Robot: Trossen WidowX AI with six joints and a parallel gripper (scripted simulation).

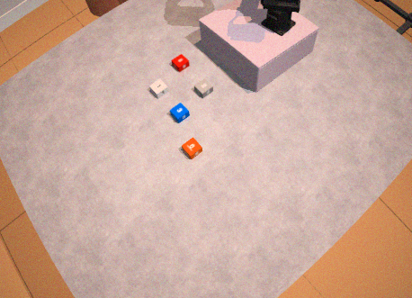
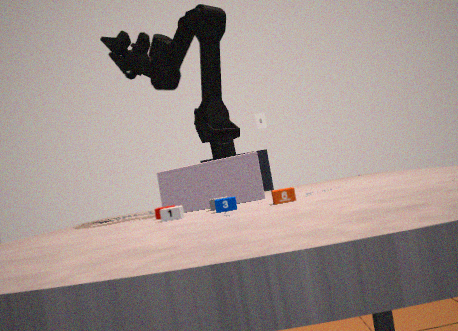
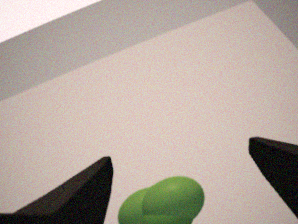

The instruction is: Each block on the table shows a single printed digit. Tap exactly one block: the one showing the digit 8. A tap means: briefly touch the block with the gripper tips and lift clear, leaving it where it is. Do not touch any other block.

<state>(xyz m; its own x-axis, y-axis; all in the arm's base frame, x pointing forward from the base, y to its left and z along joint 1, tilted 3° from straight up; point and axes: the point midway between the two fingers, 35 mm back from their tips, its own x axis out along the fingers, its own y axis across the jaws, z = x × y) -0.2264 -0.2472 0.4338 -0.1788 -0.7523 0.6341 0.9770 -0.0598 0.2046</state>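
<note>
My gripper tip is now 460 mm short of the red block, 140 mm to the right of it and 520 mm above it. From my gripper tip the other things lie so: blue block (570 mm ahead, 250 mm to the left, 520 mm below); then grey block (480 mm ahead, 240 mm to the left, 520 mm below); then white block (550 mm ahead, 160 mm to the left, 520 mm below).
</note>
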